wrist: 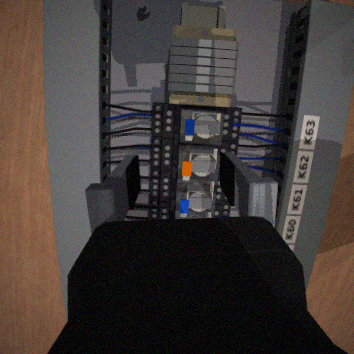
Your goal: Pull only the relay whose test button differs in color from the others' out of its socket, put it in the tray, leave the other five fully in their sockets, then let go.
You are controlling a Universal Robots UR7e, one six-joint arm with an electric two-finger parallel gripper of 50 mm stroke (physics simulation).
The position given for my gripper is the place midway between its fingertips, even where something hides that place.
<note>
I see my gripper (179, 170), a relay (196, 163) and a relay (192, 200).
</note>
